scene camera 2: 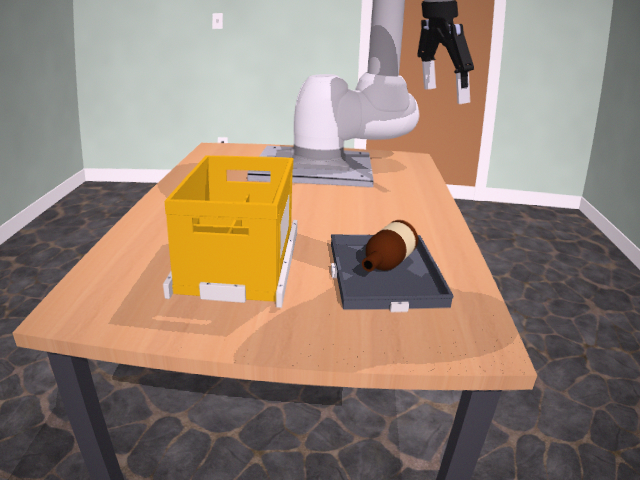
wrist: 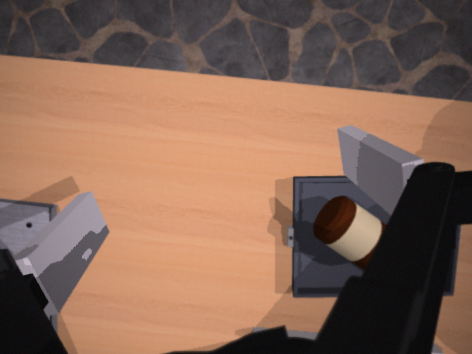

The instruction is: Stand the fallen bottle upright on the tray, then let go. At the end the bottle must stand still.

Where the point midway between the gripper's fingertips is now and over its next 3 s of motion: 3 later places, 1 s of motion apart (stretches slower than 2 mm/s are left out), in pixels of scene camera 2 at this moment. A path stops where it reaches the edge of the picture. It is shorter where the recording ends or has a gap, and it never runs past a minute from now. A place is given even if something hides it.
My gripper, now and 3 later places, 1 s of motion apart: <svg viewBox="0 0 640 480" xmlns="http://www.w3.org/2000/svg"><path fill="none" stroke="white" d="M446 95L435 176L418 201L409 235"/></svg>
